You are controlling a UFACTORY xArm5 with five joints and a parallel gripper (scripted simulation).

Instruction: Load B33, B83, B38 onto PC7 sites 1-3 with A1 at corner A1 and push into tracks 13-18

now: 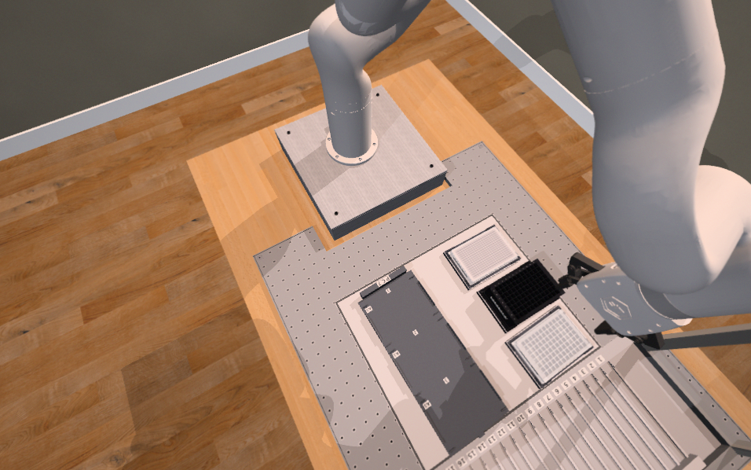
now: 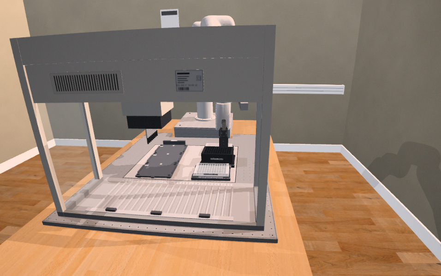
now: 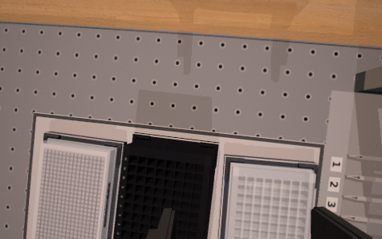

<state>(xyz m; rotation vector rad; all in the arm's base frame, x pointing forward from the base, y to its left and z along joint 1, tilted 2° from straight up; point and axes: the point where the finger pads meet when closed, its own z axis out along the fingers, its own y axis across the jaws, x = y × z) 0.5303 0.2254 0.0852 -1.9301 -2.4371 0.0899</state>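
Now: hand 120 mm above the plate nest S3, 50 mm short of it and 30 mm to the left of it. From my hand the other things lie so: plate carrier PC7: 260 mm to the right, 110 mm below, 30 mm behind; black deep-well block B83: 90 mm below, 60 mm behind, 40 mm to the right; plate nest S2: 120 mm below, 60 mm behind, 40 mm to the right.
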